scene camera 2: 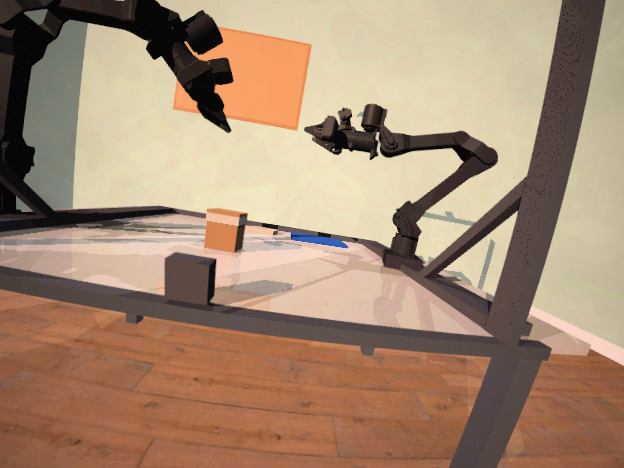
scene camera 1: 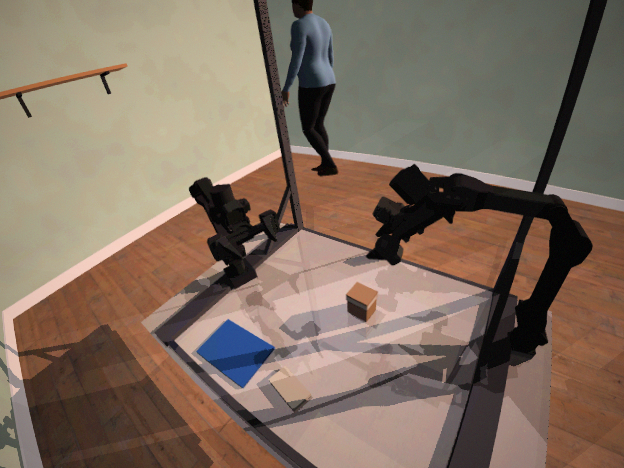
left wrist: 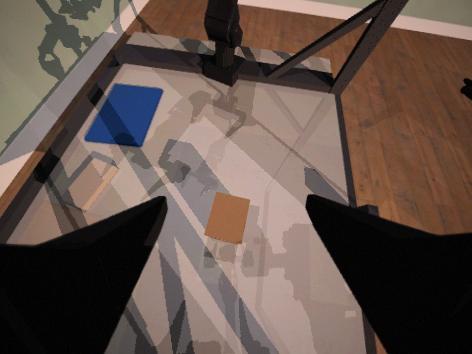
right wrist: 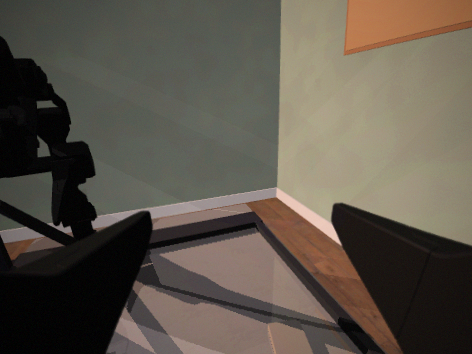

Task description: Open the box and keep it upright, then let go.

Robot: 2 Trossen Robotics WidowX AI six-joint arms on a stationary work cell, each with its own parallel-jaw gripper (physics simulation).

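Pixels of known places: left gripper, fingertip midpoint: [scene camera 2: 227,126] [scene camera 1: 372,245] [left wrist: 238,201] [right wrist: 9,235]; right gripper, fingertip midpoint: [scene camera 2: 308,134] [scene camera 1: 259,248] [right wrist: 242,216]; left arm's base, origin of the base link: [scene camera 1: 522,343]; right arm's base, origin of the base link: [scene camera 2: 402,254] [scene camera 1: 238,269] [left wrist: 225,61].
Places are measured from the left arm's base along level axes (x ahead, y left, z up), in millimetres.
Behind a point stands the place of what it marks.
The small orange-brown box [scene camera 1: 361,304] @(y 51, x 471, z 60 mm) [scene camera 2: 223,236] [left wrist: 227,218] @(y 18, x 478, z 70 mm) stands upright on the table with its lid down; a pale band runs under the lid's top. My left gripper [scene camera 1: 384,257] [scene camera 2: 221,123] @(y 11, x 455, z 258 mm) [left wrist: 238,201] @(y 11, x 455, z 258 mm) is open and empty. It hangs well above the table, apart from the box, which shows between and beyond its fingers in the left wrist view. My right gripper [scene camera 1: 259,249] @(y 186, x 669, z 333 mm) [scene camera 2: 309,135] @(y 186, x 669, z 333 mm) [right wrist: 242,216] @(y 186, x 669, z 333 mm) is open and empty, raised high and away from the box. The box does not show in the right wrist view.
A blue mat [scene camera 1: 235,345] @(y 290, x 798, z -12 mm) [scene camera 2: 317,239] @(y 279, x 786, z -12 mm) [left wrist: 127,117] @(y 296, x 772, z -12 mm) and a flat tan object [scene camera 1: 289,388] @(y 338, x 572, z -5 mm) [left wrist: 92,185] @(y 322, x 567, z -5 mm) lie away from the box. A dark block [scene camera 2: 187,278] @(y -288, x 481, z 16 mm) stands on the table edge. A frame post [scene camera 1: 278,100] @(y -336, x 896, z 567 mm) [scene camera 2: 549,151] @(y -343, x 894, z 242 mm) rises at a corner. A person [scene camera 1: 315,55] is beyond the table.
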